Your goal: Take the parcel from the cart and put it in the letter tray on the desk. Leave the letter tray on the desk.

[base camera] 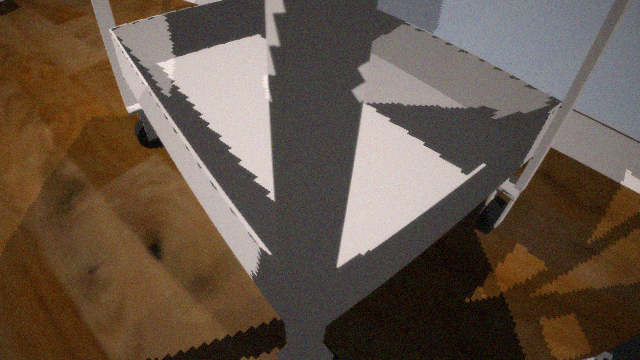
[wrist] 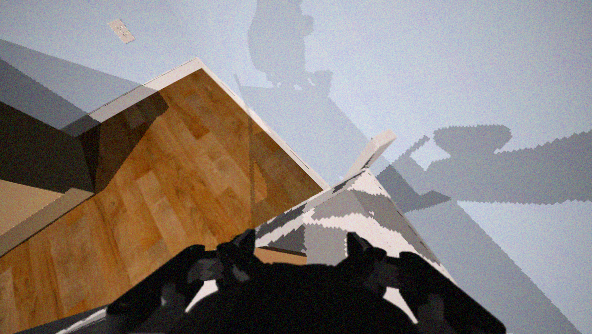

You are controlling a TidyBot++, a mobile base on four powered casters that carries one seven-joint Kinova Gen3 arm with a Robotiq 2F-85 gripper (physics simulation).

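Places are measured from the arm's base along level axes (x ahead, y left, z up), in centimetres.
Pixels of known places: gripper, fingertip midpoint: (wrist: 300,240).
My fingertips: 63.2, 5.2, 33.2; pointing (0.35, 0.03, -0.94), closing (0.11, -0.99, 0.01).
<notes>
Ahead of a thing's pixels: the offset from my fingertips to its top centre, as dx, dy, dz. "spot": to the spot under its first point. Level surfaces: height alone.
The white cart (base camera: 390,200) (wrist: 385,227) shows its lower shelf in the base view and a corner of its top in the wrist view. A small part of the tan parcel {spot: -1.7, +1.7, -1.4} (wrist: 281,256) shows on the cart top, low in the wrist view; the black gripper body hides the rest. My gripper (wrist: 300,240) is open, its two fingertips apart with nothing between them. In the picture the visible strip of parcel lies just below the gap between the fingertips. The letter tray does not show in either view, and I cannot make out the desk for certain.
A tan-topped piece of furniture (wrist: 27,207) stands at the left of the wrist view. A pale blue wall (base camera: 500,40) (wrist: 400,60) runs behind the cart. Cart posts (base camera: 575,95) and casters {spot: -27.8, -29.1, -68.5} (base camera: 492,212) show in the base view. The wooden floor {dz -72.8} (wrist: 155,200) lies beside the cart.
</notes>
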